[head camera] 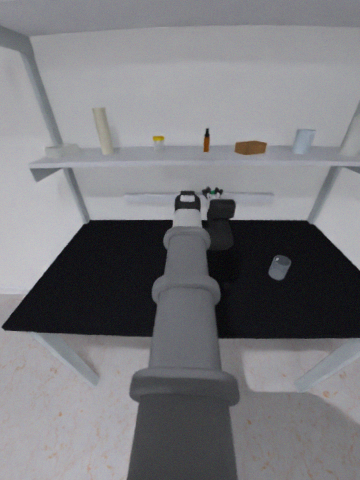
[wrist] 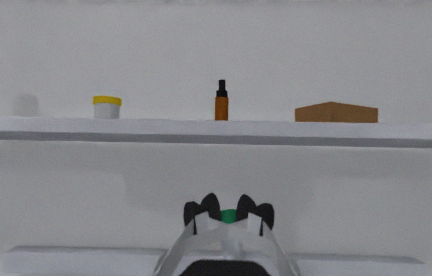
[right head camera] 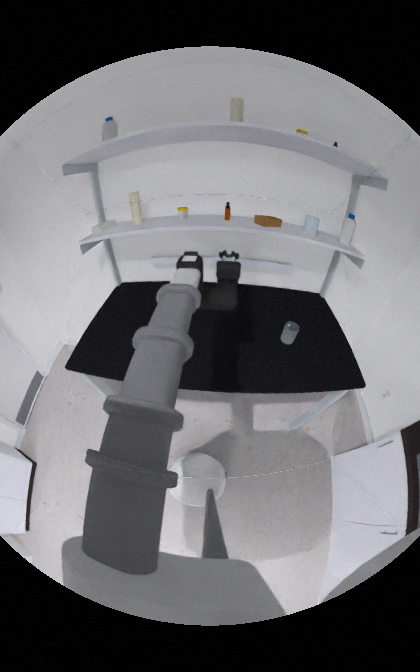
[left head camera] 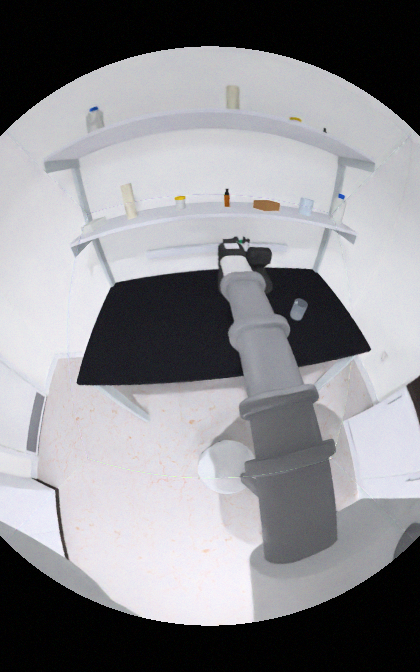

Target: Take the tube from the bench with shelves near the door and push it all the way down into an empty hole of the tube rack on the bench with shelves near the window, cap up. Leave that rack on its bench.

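Places are measured from the robot's base along level axes (x ahead, y left, z up), in metres.
Pixels of known places: gripper, fingertip midpoint: (head camera: 211,189) (wrist: 228,210).
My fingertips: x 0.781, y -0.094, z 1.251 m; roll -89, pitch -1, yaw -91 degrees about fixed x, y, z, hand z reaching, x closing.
Ahead of a thing's pixels: the offset from my fingertips to its top centre. "spot": to the spot under its first point. Level surfaces: height alone.
My gripper (wrist: 228,210) (head camera: 212,192) (left head camera: 242,242) (right head camera: 229,255) is shut on the tube {spot: 0.027 m back, 0.000 m left, 0.001 m up} (wrist: 228,216), whose green cap shows between the dark fingertips in the wrist view. The pale body of the tube runs down below the cap, mostly hidden by the fingers. The gripper points at the back wall, above the rear of the black bench top {0.365 m down} (head camera: 115,275) (left head camera: 165,330) (right head camera: 280,365) and below the lower shelf. The tube rack does not show in these views.
A clear glass beaker {0.102 m back, 0.320 m right, 0.275 m down} (head camera: 279,267) (left head camera: 299,309) (right head camera: 289,332) stands on the bench, right of the arm. The lower shelf {spot: 0.133 m ahead, 0.084 m left, 0.092 m up} (head camera: 190,156) (wrist: 170,131) carries a yellow-lidded jar {spot: 0.229 m ahead, 0.221 m left, 0.132 m up} (wrist: 107,107), an amber bottle {spot: 0.216 m ahead, 0.012 m left, 0.135 m up} (wrist: 221,106) and a brown box {spot: 0.154 m ahead, 0.160 m right, 0.115 m up} (wrist: 335,113). A rail (wrist: 90,257) runs along the back wall.
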